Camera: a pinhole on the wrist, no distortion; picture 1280 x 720 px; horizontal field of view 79.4 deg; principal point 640.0 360.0 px. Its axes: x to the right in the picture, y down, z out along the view. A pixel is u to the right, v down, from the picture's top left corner.
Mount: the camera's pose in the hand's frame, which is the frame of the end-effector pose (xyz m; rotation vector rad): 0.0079 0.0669 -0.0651 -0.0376 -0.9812 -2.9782
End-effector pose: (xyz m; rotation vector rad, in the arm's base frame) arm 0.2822 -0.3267 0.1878 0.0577 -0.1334 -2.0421
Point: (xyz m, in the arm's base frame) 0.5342 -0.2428 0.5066
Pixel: 1049 537
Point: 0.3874 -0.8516 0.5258
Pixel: outside the picture
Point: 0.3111 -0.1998 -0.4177
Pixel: behind the camera
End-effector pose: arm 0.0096 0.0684 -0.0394 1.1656 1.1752 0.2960
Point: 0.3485 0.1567 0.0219
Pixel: 269 502
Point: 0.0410 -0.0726 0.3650
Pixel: outside the picture
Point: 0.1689 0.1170 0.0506
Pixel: 474 479
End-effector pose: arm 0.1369 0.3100 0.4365 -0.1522 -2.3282 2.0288
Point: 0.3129 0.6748 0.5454
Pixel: behind the camera
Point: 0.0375 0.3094 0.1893
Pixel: 264 69
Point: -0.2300 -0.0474 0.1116
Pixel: 175 577
